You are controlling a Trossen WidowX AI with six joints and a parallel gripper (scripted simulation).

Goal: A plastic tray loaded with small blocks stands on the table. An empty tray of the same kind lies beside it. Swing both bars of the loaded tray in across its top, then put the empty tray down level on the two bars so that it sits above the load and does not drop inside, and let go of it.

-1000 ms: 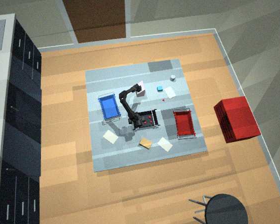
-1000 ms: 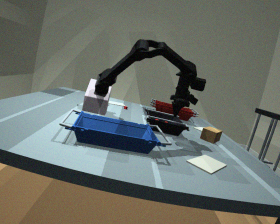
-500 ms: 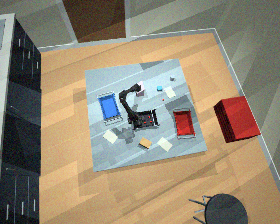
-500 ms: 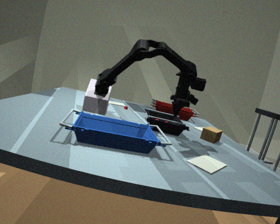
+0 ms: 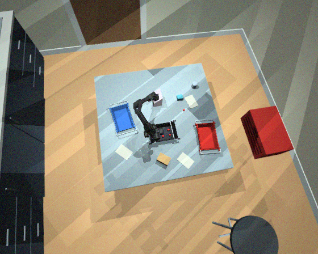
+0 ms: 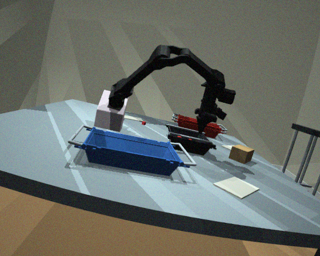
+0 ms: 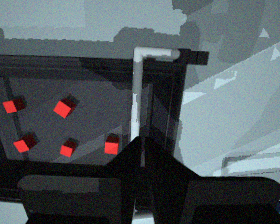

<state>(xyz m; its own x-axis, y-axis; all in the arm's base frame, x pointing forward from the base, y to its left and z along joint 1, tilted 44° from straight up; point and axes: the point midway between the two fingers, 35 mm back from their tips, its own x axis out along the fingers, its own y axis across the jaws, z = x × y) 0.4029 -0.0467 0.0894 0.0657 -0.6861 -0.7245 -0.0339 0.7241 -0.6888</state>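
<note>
Right now my gripper tip is 290 mm to the left of the blue tray, 250 mm past it and 50 mm above it. Also, from my gripper tip: red cube 380 mm to the left, 270 mm behind, 80 mm below; then cyan block 420 mm behind, 370 mm to the left, 70 mm below; then brown box 240 mm ahead, 70 mm to the left, 60 mm below.
</note>
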